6 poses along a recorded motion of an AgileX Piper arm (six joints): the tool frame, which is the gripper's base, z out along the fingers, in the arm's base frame.
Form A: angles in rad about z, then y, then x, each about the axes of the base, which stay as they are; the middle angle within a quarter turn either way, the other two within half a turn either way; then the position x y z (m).
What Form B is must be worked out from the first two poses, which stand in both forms.
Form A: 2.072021, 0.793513, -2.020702, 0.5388, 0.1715, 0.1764
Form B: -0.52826, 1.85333, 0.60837, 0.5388, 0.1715, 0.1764
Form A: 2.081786, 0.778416, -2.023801, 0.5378, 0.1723, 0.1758
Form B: -0.53308, 1.86214, 0.62354, 0.5378, 0.1723, 0.1758
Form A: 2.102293, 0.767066, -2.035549, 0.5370, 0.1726, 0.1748
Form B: -0.53085, 1.87759, 0.63505, 0.5370, 0.1726, 0.1748
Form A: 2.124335, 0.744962, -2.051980, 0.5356, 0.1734, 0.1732
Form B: -0.53814, 1.89899, 0.65111, 0.5356, 0.1734, 0.1732
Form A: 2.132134, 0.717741, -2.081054, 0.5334, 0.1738, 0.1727
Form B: -0.57002, 1.92240, 0.64973, 0.5334, 0.1738, 0.1727
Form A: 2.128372, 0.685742, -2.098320, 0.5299, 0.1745, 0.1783
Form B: -0.60854, 1.93801, 0.65534, 0.5299, 0.1745, 0.1783
